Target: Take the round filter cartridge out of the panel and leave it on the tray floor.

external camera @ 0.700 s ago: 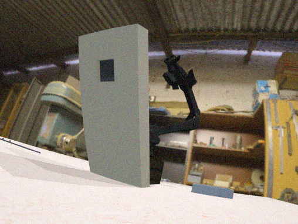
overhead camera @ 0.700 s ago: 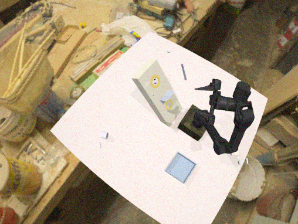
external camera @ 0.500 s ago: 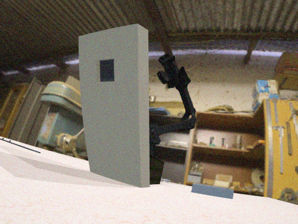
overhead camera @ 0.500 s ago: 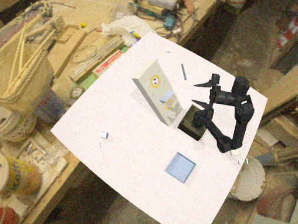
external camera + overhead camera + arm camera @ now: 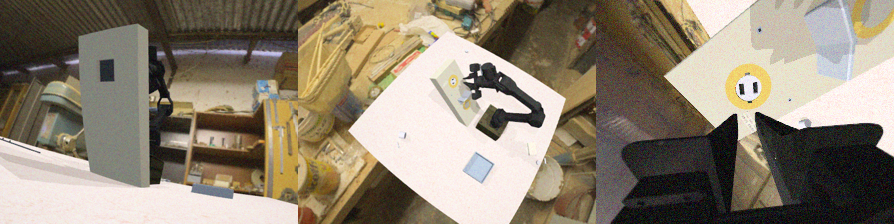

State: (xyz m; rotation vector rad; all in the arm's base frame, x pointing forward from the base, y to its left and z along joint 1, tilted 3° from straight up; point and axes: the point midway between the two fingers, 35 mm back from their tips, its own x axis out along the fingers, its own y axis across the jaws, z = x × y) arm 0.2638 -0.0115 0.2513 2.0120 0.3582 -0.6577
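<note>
Now: gripper tip 7 cm short of the round white filter cartridge and 7 cm above it. From my gripper tip the other things lie so: blue tray 33 cm below, 33 cm behind, 31 cm to the left; pale card 62 cm behind, 34 cm below; grey bracket 16 cm below, 2 cm behind.
</note>
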